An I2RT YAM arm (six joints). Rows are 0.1 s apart.
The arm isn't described. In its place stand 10 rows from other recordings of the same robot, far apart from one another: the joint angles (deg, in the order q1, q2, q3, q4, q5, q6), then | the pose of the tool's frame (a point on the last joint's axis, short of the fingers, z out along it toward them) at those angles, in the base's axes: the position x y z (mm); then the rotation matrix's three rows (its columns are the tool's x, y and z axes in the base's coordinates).
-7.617 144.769 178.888 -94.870 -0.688 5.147 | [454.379 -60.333 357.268], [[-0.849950 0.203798 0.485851], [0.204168 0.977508 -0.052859], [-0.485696 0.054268 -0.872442]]
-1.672 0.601 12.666 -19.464 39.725 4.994 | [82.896 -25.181 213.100], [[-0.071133 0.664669 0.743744], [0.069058 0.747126 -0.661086], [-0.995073 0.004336 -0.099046]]
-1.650 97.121 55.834 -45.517 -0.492 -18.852 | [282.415 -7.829 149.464], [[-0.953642 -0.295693 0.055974], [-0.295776 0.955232 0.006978], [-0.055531 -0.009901 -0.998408]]
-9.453 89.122 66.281 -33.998 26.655 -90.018 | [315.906 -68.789 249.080], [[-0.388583 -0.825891 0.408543], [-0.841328 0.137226 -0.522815], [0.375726 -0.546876 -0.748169]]
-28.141 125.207 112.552 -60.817 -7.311 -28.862 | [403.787 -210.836 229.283], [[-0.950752 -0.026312 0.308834], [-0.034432 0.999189 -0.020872], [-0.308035 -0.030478 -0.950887]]
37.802 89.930 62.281 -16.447 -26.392 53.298 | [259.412 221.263 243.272], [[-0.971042 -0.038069 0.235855], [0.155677 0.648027 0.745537], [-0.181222 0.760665 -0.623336]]
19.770 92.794 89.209 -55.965 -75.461 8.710 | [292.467 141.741 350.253], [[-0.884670 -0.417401 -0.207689], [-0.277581 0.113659 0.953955], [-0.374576 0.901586 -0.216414]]
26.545 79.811 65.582 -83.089 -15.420 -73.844 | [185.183 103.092 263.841], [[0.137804 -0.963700 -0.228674], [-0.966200 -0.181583 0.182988], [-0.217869 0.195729 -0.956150]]
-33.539 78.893 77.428 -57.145 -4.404 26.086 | [228.748 -148.349 332.804], [[-0.411469 0.777686 0.475287], [0.798743 0.558851 -0.222924], [-0.438980 0.287905 -0.851121]]
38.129 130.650 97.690 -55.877 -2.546 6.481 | [339.170 268.231 121.307], [[-0.851138 -0.524817 -0.011477], [-0.524723 0.849949 0.047462], [-0.015154 0.046419 -0.998807]]
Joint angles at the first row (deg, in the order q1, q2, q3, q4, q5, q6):
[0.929 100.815 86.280 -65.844 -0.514 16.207]
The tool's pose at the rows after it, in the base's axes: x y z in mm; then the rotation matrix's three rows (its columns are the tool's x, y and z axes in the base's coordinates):
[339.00 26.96 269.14], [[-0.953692 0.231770 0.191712], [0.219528 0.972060 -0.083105], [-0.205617 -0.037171 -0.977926]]
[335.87 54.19 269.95], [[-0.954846 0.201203 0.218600], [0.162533 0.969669 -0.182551], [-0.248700 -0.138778 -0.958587]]
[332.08 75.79 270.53], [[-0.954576 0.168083 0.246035], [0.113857 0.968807 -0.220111], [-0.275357 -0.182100 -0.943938]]
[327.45 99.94 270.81], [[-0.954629 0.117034 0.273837], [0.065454 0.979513 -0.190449], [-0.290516 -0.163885 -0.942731]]
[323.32 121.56 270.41], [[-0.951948 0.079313 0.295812], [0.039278 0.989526 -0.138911], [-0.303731 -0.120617 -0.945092]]
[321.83 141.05 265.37], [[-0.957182 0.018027 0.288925], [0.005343 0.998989 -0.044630], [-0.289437 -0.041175 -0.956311]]
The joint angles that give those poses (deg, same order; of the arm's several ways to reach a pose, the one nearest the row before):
[5.147 100.400 87.439 -66.412 5.737 17.802]
[10.480 100.400 87.460 -66.325 12.666 19.988]
[14.502 100.400 87.461 -66.084 15.945 21.299]
[18.568 100.399 87.459 -65.144 15.529 22.327]
[22.020 100.531 87.460 -63.701 13.868 23.900]
[24.600 101.383 87.351 -61.648 9.256 24.120]

